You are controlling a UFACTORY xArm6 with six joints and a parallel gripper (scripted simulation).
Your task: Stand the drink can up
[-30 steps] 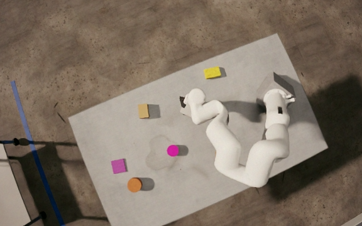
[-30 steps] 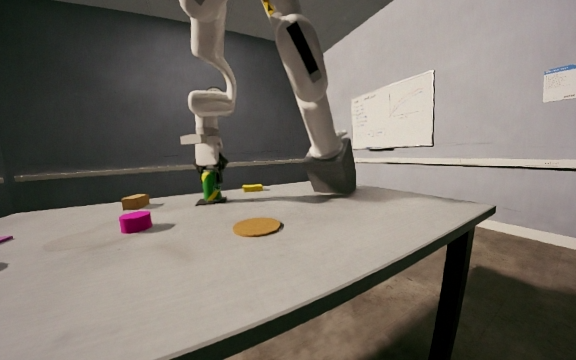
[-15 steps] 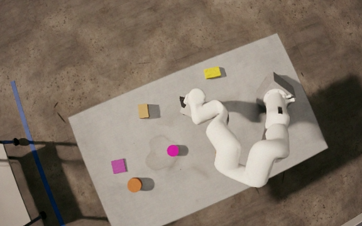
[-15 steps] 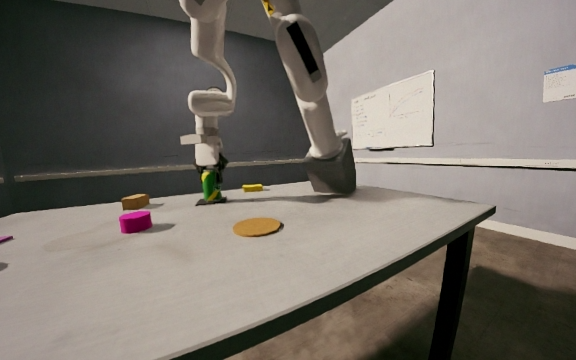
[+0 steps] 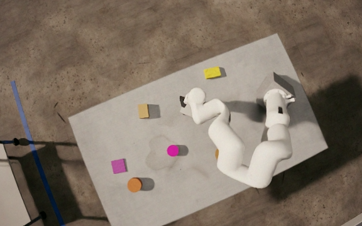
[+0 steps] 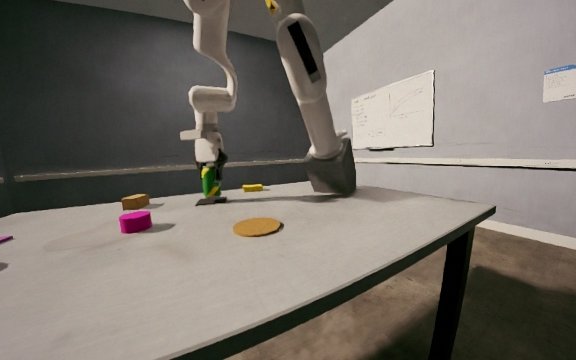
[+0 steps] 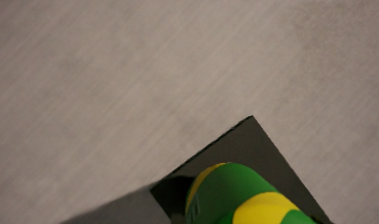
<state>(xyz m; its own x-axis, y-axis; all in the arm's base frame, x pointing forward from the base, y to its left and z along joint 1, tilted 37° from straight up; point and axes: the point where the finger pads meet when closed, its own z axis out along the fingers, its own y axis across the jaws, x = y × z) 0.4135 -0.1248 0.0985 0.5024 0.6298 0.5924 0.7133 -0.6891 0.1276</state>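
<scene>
Right now my hand is 130 mm past the round cork coaster, 310 mm to the right of it and 100 mm above it. Round my hand: magenta disc (160 mm ahead, 230 mm to the left, 80 mm below); tan block (280 mm ahead, 30 mm to the right, 80 mm below); dark square coaster (10 mm ahead, 10 mm to the right, 100 mm below).
</scene>
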